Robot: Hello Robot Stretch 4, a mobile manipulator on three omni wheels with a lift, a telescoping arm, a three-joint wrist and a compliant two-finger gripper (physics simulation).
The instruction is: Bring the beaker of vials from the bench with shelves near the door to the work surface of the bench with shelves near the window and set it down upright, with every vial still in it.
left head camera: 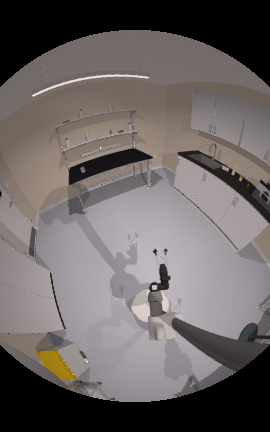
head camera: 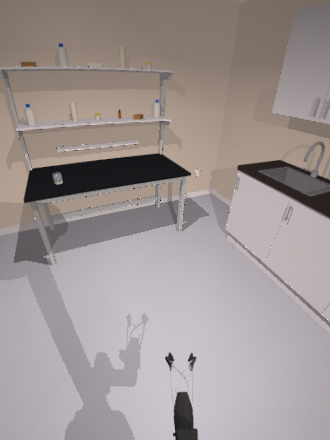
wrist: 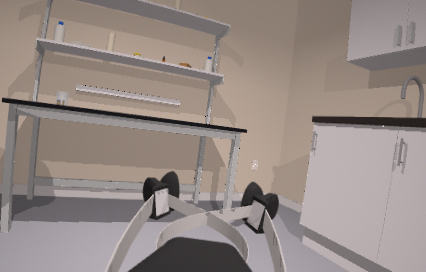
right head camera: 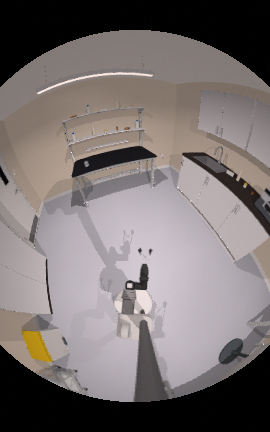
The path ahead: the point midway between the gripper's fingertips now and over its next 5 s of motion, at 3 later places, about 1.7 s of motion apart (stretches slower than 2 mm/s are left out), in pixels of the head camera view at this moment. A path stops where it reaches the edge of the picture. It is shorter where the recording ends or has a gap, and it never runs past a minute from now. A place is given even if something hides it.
The gripper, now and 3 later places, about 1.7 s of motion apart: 180, 352; 120, 350; 97, 277; 86, 246
